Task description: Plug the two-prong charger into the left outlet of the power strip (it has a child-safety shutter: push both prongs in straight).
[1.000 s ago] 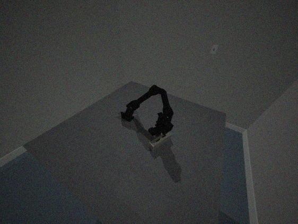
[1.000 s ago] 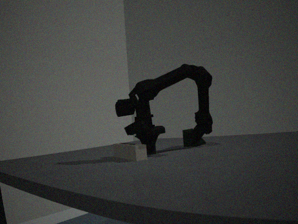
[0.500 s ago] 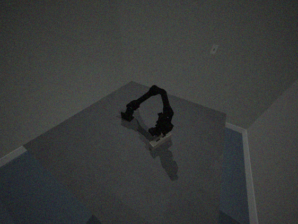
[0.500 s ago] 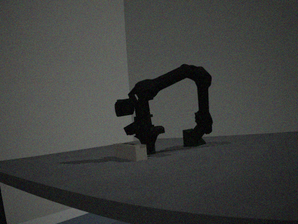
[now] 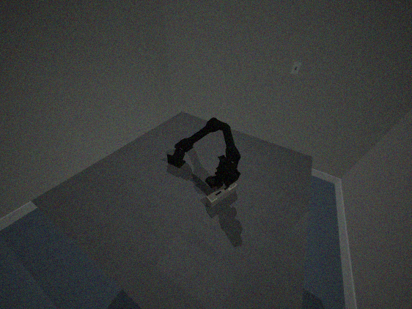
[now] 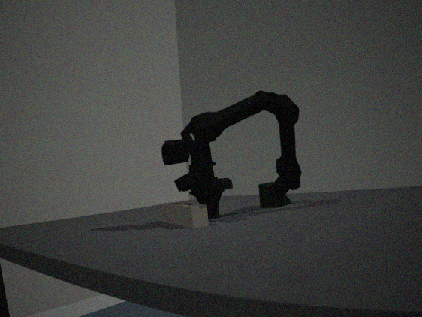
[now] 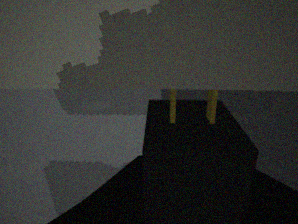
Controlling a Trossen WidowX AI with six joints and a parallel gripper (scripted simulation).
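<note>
The charger is 2 cm ahead of my gripper tip, 1 cm to the right of it and 1 cm above it.
</note>
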